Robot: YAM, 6 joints.
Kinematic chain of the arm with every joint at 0, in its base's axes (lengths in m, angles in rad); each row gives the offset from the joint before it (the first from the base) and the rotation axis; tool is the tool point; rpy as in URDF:
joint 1: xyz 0 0 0.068 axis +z
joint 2: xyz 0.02 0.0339 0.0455 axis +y
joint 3: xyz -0.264 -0.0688 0 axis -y
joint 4: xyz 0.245 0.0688 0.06 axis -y
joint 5: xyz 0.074 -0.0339 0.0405 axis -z
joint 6: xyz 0.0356 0 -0.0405 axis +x
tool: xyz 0 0 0 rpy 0 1.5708 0
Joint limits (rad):
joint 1: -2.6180..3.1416
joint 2: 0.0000..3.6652
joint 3: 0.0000..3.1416
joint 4: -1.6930..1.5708
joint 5: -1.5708..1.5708
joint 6: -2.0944..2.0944
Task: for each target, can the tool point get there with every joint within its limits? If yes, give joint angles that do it. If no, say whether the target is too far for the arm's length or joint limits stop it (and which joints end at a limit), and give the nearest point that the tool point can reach.
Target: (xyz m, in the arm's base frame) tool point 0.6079 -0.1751 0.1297
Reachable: yes | joints -0.2887 2.9779 2.8021 -0.2295 -0.1468 -1.0170
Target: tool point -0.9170 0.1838 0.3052
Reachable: no: too far | nearest point -0.6202 0.1243 0.2418 | short by 0.309 m
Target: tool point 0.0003 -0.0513 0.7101
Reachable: yes | joints -1.9476 1.5991 2.6443 1.0377 -0.5692 -1.0021
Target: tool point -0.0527 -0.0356 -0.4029
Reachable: no: joint limits stop it (at a limit: joint 2) | nearest point -0.0760 -0.0513 -0.3445 | short by 0.065 m
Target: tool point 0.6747 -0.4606 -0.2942
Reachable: no: too far | nearest point 0.4767 -0.3254 -0.1715 | short by 0.269 m
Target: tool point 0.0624 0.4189 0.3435
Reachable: yes | joints 1.4007 2.1148 2.3067 -1.4068 -0.2673 -1.1260
